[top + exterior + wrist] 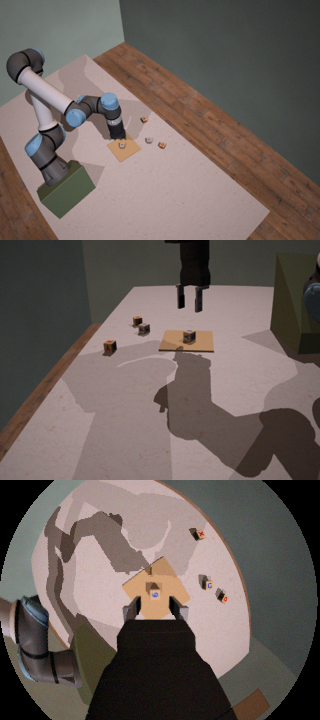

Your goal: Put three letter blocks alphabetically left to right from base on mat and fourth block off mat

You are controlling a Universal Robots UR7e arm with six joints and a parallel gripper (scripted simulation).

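My gripper is now 10 mm short of the tan mat and 110 mm above it.
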